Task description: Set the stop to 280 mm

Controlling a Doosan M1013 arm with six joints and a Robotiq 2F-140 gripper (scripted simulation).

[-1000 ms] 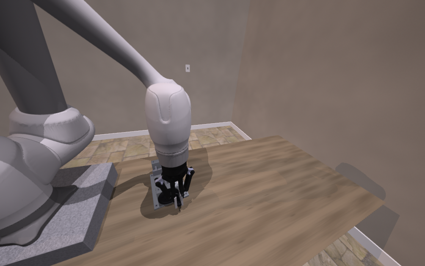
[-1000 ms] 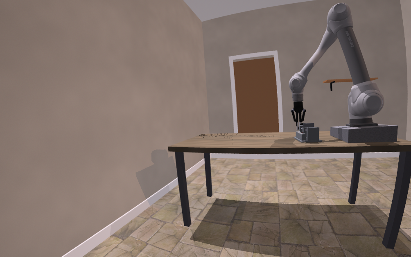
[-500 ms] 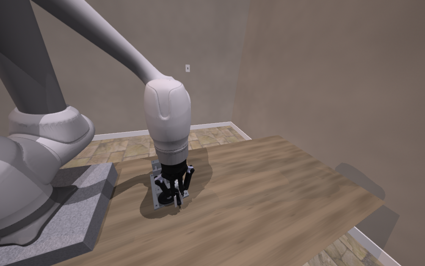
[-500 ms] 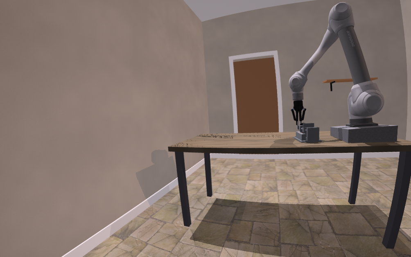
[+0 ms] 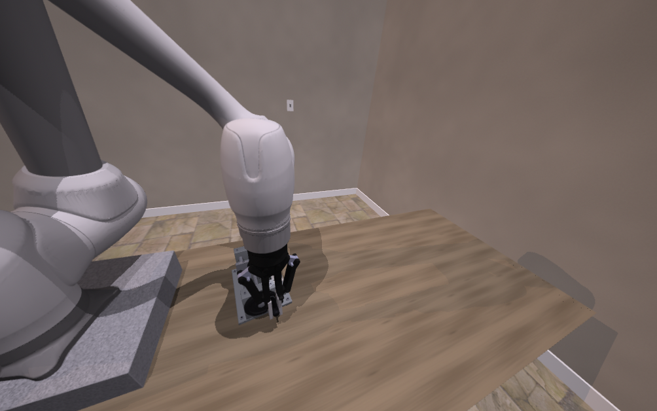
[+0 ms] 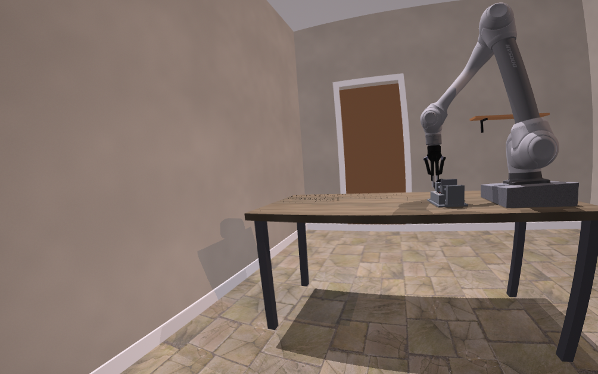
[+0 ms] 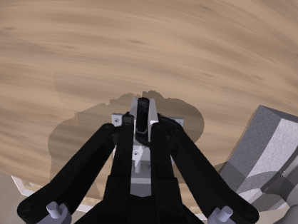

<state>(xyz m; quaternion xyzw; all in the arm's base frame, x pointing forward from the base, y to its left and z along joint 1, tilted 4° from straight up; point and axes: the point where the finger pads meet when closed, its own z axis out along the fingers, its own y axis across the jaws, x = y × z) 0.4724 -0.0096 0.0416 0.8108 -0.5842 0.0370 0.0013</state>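
Right now my hand is 20 mm to the right of the handwheel, 20 mm above it and 10 mm past it.
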